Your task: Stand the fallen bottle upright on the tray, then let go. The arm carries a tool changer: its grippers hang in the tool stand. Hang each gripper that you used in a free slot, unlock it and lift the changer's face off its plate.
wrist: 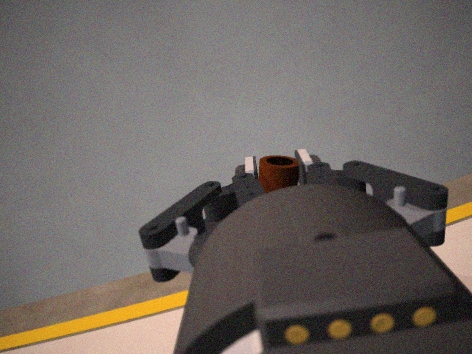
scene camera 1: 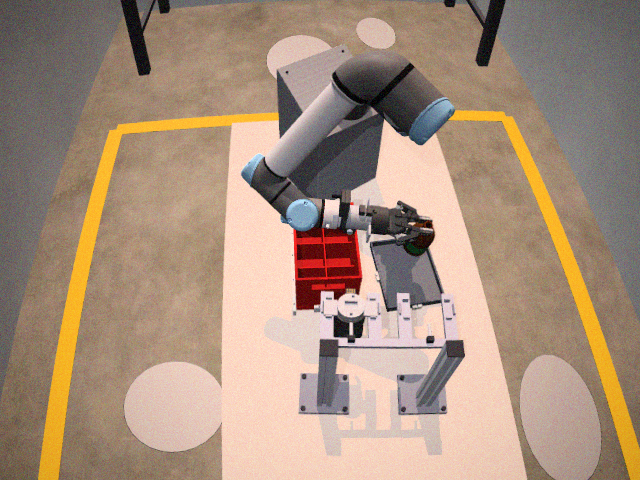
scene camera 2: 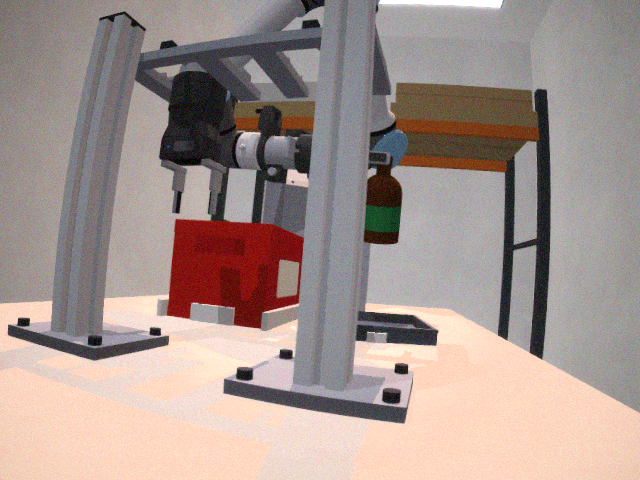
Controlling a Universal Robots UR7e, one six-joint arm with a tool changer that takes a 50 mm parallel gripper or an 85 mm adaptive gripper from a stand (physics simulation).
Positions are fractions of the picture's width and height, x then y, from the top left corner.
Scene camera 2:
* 50 mm parallel gripper: 0.31,0.21
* adaptive gripper: 0.47,0.31
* tool stand: 0.50,0.79
